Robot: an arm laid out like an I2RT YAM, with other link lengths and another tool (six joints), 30 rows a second.
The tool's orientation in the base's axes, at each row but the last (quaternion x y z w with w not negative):
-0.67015, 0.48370, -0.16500, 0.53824
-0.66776, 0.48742, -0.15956, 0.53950
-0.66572, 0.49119, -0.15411, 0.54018
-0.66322, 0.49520, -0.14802, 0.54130
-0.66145, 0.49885, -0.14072, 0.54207
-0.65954, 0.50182, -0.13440, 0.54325
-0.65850, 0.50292, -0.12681, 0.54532
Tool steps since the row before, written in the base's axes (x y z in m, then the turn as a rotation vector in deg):
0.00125, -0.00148, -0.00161, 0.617, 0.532, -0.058
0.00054, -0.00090, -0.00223, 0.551, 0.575, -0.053
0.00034, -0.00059, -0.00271, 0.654, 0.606, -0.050
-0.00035, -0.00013, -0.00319, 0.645, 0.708, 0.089
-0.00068, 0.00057, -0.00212, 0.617, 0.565, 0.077
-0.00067, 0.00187, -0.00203, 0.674, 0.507, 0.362
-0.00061, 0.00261, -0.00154, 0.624, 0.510, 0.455
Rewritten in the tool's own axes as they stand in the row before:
0.00230, 0.00076, 0.00069, -0.127, -0.214, 0.778
0.00169, 0.00164, 0.00071, -0.196, -0.184, 0.752
0.00153, 0.00215, 0.00091, -0.174, -0.235, 0.844
0.00103, 0.00292, 0.00085, -0.308, -0.343, 0.844
-0.00003, 0.00221, 0.00062, -0.201, -0.331, 0.746
-0.00107, 0.00225, 0.00136, -0.233, -0.608, 0.647
-0.00178, 0.00188, 0.00168, -0.294, -0.661, 0.578

